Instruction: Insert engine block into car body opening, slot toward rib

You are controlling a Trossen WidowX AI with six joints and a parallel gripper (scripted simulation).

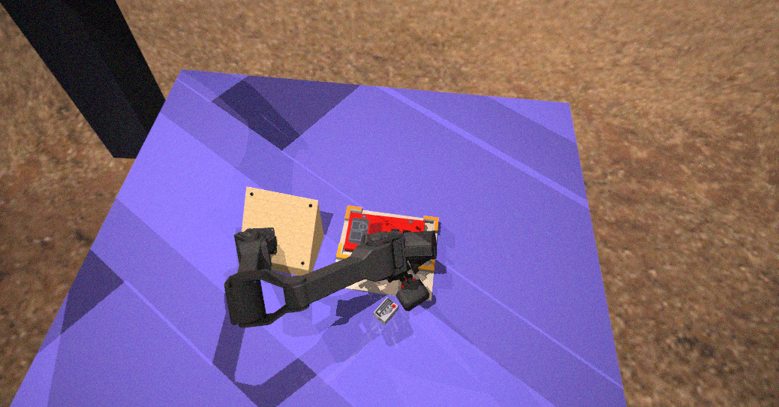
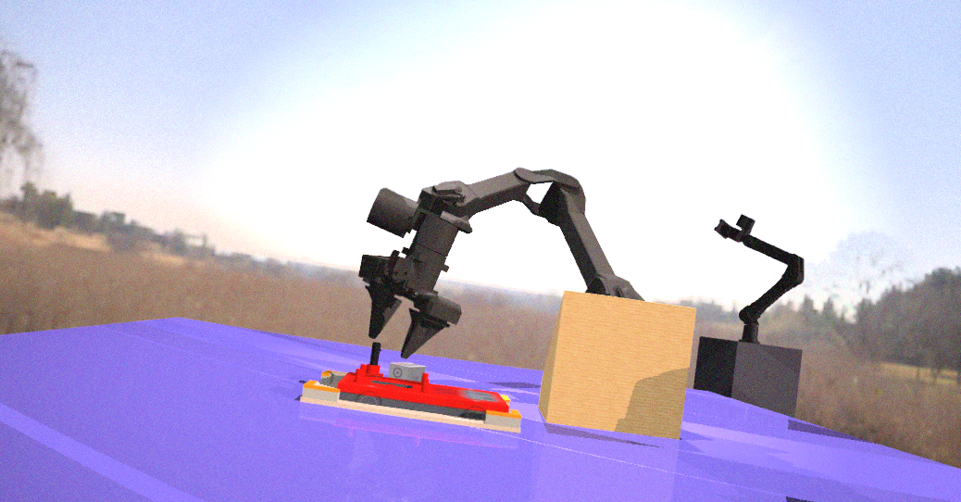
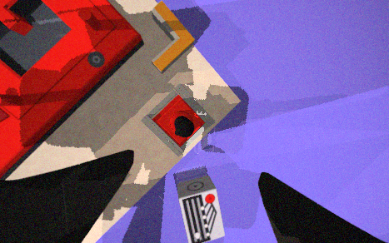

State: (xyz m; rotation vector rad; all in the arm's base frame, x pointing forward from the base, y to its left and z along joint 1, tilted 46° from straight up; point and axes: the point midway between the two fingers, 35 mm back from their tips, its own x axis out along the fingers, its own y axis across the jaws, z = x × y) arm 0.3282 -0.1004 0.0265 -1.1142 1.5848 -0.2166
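Now: gripper tip 10 mm short of the black peg, 20 mm to the right of it and 20 mm above it. From my gripper tip the other things lie so: grey engine block 40 mm behind, 40 mm to the right, 40 mm below; beige base plate 30 mm behind, 130 mm to the left, 40 mm below.
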